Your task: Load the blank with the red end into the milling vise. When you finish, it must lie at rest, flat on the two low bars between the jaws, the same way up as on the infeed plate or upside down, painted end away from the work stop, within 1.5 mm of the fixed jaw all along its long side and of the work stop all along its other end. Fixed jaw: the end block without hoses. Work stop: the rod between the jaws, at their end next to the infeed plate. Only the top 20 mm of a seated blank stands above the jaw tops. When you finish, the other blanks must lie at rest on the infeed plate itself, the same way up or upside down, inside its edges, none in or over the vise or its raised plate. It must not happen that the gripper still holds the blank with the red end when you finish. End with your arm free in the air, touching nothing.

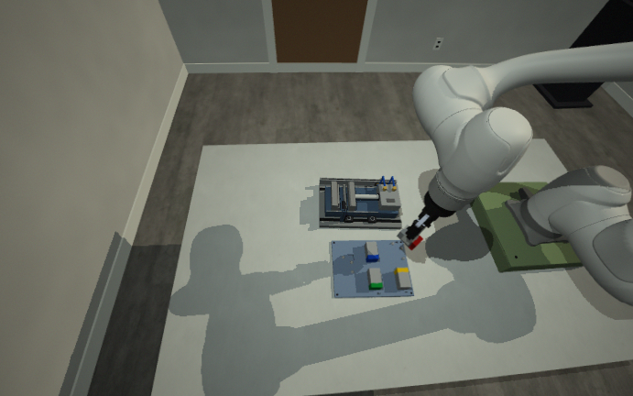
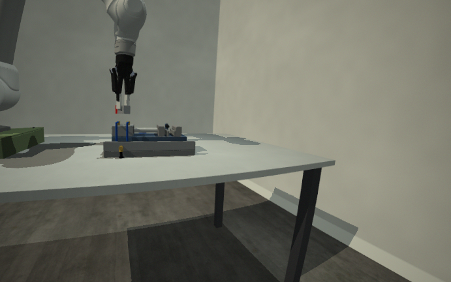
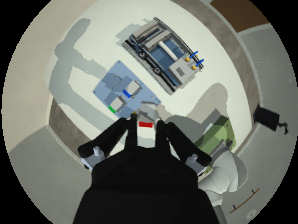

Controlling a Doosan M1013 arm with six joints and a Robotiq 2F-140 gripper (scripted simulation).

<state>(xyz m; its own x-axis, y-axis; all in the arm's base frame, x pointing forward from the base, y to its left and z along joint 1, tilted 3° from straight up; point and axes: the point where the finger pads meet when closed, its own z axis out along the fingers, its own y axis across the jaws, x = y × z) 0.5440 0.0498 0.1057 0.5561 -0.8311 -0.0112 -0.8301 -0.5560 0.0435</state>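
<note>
The red-ended blank is 30 mm below my hand. From my hand the other things lie so: yellow-ended blank 160 mm below, 90 mm to the left, 10 mm ahead; then blue-ended blank 160 mm below, 90 mm ahead, 10 mm to the right; then green-ended blank 160 mm below, 100 mm ahead, 80 mm to the left.
</note>
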